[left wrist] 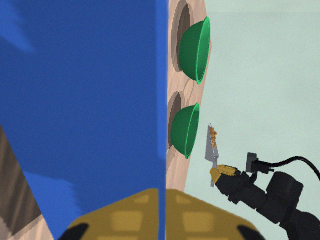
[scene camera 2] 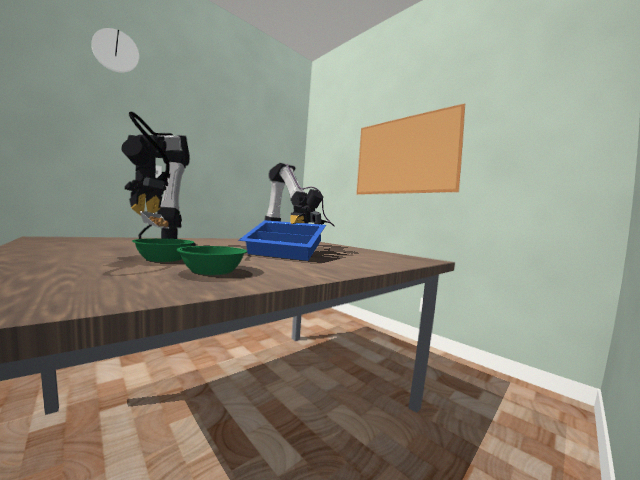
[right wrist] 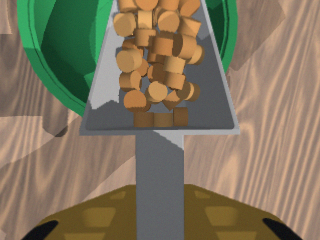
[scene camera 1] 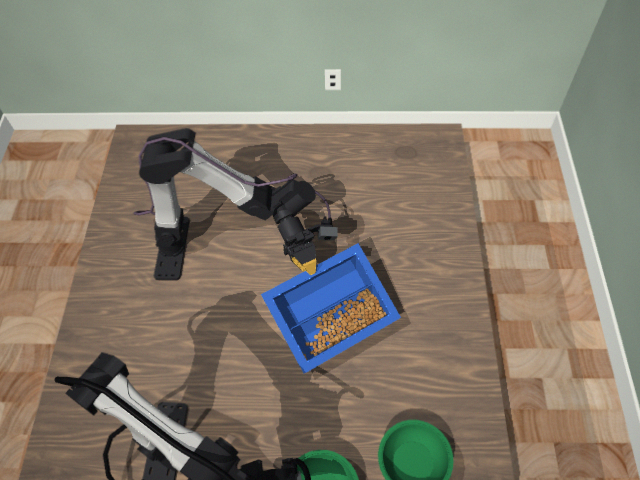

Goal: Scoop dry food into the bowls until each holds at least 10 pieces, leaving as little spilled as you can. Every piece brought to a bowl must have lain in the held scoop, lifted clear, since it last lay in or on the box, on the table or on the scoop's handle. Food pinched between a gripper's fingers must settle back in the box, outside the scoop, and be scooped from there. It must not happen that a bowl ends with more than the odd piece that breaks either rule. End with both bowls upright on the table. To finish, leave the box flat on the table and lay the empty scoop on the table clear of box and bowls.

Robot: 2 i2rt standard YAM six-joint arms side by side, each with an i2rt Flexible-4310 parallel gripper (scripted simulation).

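I can see my left gripper here, and the left wrist view has it as well. My right gripper is visible too, and it also appears in both the left wrist view and the right wrist view. A blue box is there to be seen, and so is a grey scoop.
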